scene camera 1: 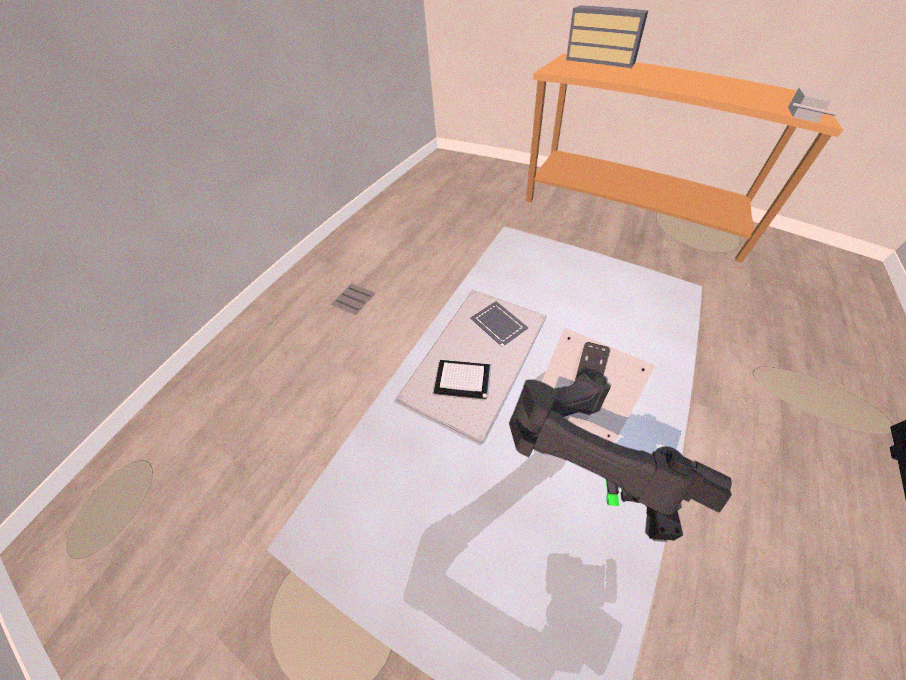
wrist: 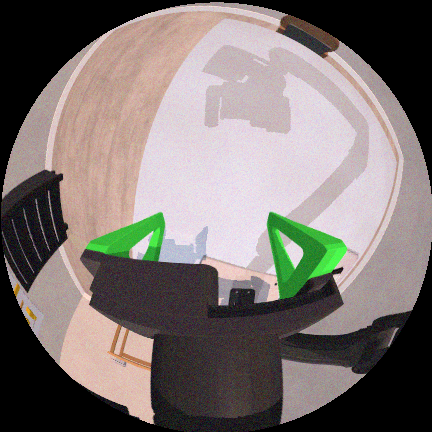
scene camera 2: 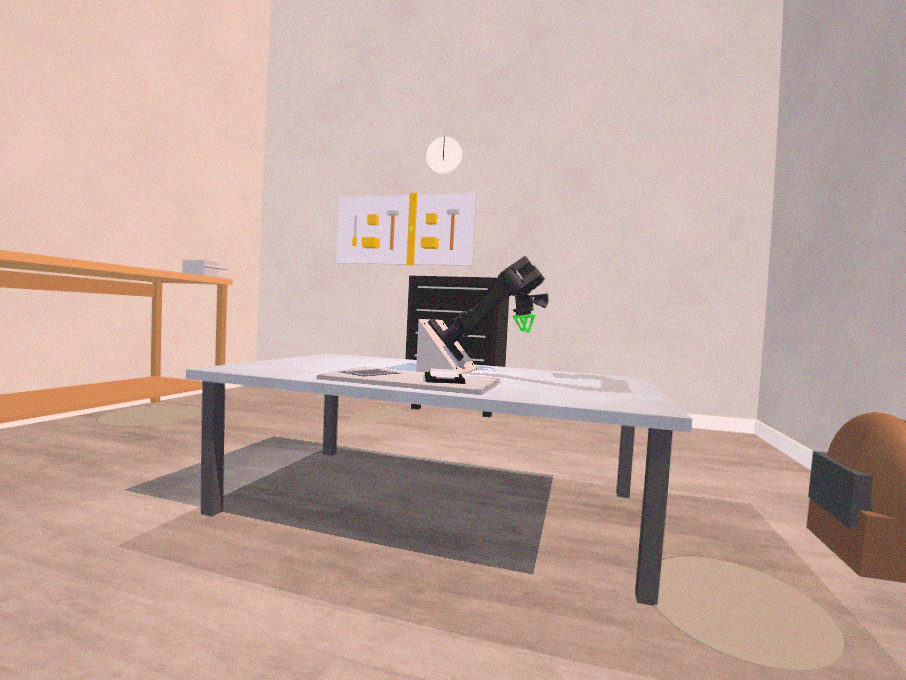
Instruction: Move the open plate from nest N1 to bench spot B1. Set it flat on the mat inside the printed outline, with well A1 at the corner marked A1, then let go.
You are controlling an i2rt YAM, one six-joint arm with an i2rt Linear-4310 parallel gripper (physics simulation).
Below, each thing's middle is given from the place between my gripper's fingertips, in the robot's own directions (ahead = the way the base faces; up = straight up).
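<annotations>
From my hand, the plate (scene camera 1: 455,376) is 510 mm ahead, 210 mm to the right and 140 mm below. The grey printed patch (scene camera 1: 495,320), counted from my hand as well, sits 480 mm ahead and 480 mm to the right, and it is 150 mm below.
</annotations>
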